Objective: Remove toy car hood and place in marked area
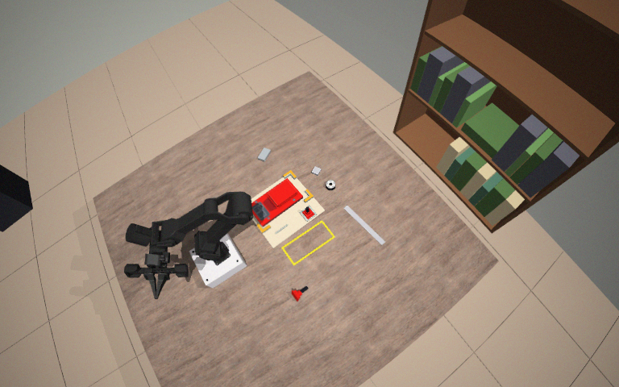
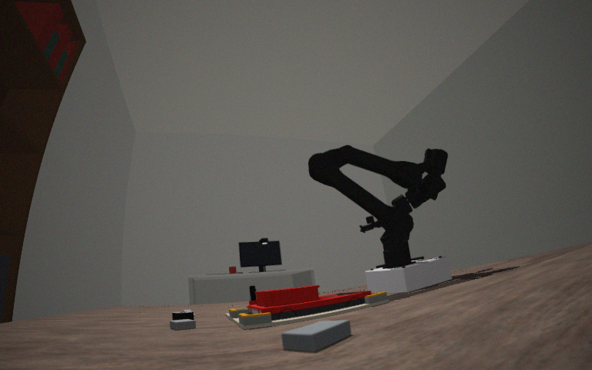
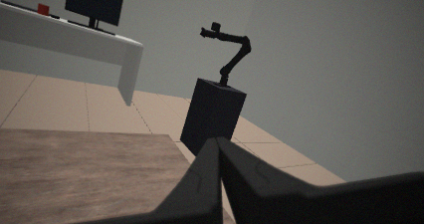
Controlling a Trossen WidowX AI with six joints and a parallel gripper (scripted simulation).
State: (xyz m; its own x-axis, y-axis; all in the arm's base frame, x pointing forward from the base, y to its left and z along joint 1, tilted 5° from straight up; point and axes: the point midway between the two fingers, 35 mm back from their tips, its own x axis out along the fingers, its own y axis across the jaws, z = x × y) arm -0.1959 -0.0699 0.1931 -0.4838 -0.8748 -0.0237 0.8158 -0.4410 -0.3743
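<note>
Right now my gripper tip is 560 mm short of the grey socket, 230 mm above it and 30 mm to the right of it. Also, from my gripper tip: grey bar (710 mm ahead, 270 mm below, 150 mm to the right).
</note>
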